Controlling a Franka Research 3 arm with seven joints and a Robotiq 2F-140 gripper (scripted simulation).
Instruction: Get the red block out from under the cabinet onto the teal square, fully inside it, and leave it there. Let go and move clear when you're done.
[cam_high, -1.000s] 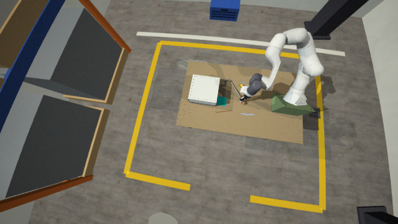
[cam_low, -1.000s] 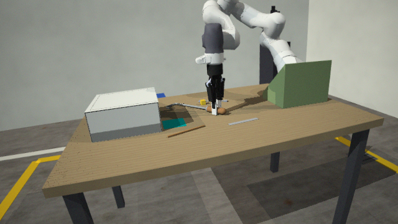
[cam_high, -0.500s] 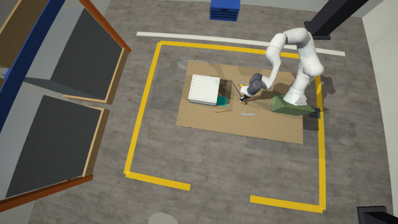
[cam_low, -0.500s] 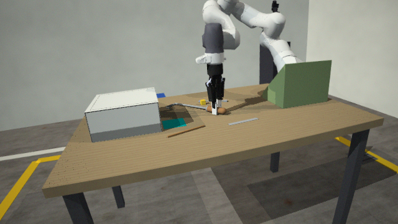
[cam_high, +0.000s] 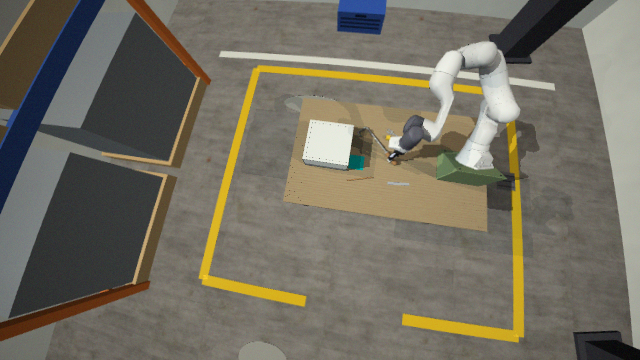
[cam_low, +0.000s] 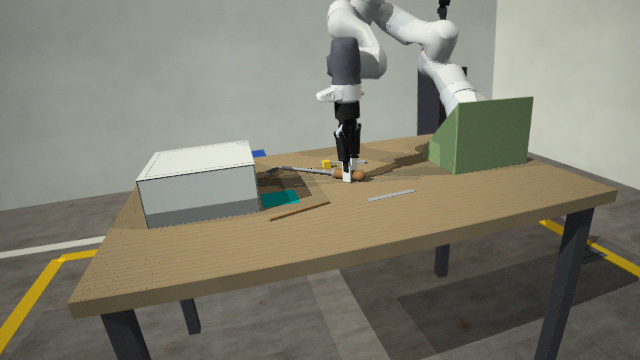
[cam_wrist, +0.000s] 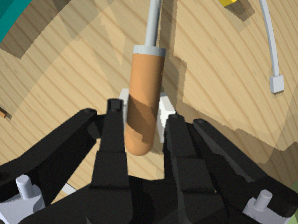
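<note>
The yellow cube is 16 cm to the right of my hand, 2 cm below it and 1 cm ahead of it. From my hand the other things lie so: hook tool 10 cm ahead, 9 cm to the right, 2 cm below; then flat grey bar 17 cm to the left, 4 cm behind, 3 cm below; then grey fork-like tool 18 cm to the right, 6 cm behind, 3 cm below.
</note>
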